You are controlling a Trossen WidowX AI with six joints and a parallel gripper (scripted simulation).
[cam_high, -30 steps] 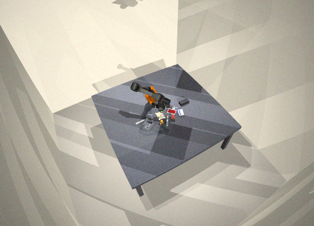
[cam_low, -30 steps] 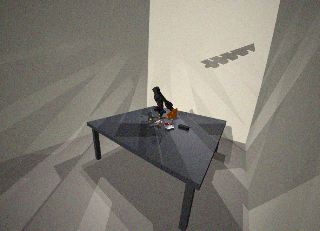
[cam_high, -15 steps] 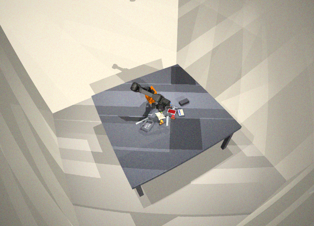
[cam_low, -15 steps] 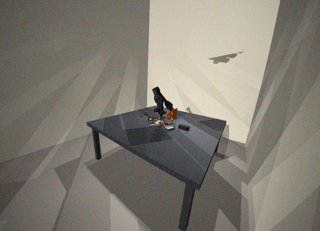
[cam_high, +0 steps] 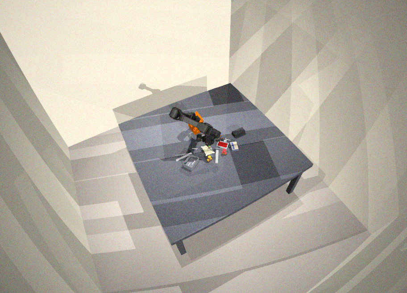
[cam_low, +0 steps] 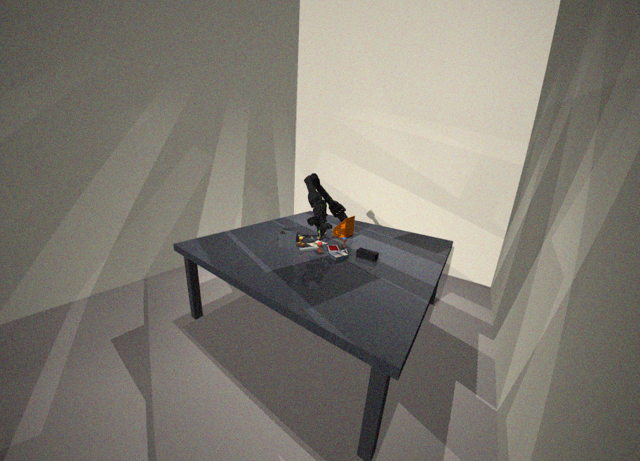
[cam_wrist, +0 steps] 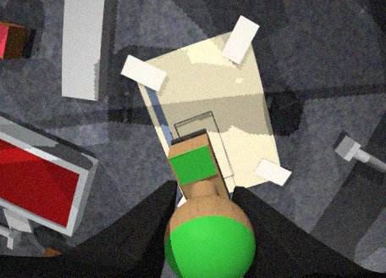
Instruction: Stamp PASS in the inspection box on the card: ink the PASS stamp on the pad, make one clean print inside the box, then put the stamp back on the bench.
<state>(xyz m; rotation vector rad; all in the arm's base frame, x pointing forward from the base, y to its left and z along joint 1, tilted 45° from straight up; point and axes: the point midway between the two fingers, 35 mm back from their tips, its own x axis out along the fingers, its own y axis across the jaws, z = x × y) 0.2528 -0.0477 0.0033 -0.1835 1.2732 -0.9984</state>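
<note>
Now: the cream card 5 cm below my gripper tip, 1 cm to the right of it and 1 cm ahead of it. Round my gripper tip: grey bar: 12 cm ahead, 4 cm below, 1 cm to the left; then green-topped PASS stamp: right at my gripper tip; then red ink pad: 12 cm to the left, 5 cm below, 4 cm ahead.
</note>
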